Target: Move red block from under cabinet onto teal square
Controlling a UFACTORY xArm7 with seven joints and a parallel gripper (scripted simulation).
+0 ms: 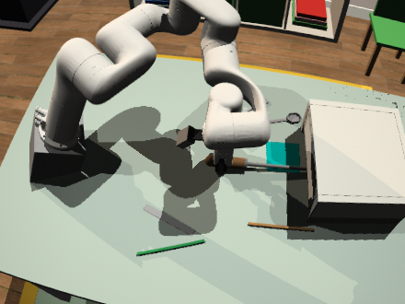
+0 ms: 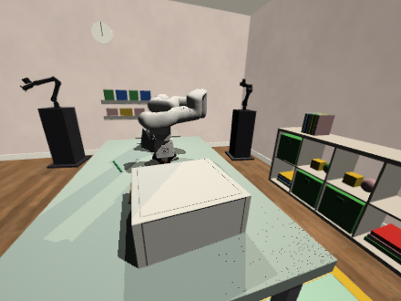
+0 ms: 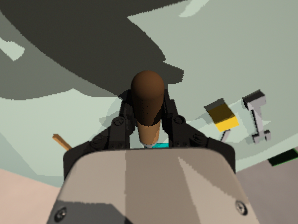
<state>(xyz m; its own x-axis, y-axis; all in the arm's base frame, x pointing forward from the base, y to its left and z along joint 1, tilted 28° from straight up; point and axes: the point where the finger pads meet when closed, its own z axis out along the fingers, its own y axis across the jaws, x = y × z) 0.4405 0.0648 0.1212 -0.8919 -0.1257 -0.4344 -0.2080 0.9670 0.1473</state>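
My hand is 110 mm to the right of the yellow cube, 10 mm short of it and 10 mm above it. The rest, counted from my hand: teal square 160 mm ahead, 80 mm to the left, 20 mm below; grey strip 200 mm to the right, 80 mm behind, 20 mm below; grey fork-ended tool 200 mm to the left, 20 mm below, 20 mm ahead.
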